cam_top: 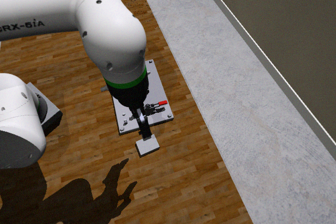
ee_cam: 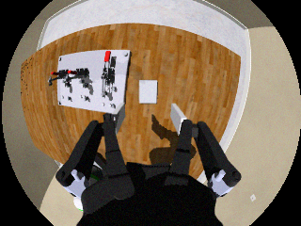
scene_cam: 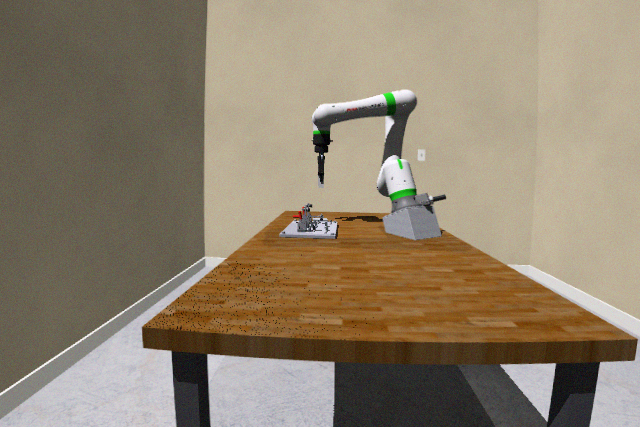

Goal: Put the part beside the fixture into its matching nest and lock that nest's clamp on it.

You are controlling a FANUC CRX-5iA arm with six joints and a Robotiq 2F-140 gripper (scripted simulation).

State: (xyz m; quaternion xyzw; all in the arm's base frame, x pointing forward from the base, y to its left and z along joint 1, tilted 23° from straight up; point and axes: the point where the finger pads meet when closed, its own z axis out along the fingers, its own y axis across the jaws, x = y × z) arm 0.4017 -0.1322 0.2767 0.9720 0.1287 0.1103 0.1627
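My gripper is now 21 cm above the part. Round my hand: grey fixture plate 26 cm to the left, 21 cm below.
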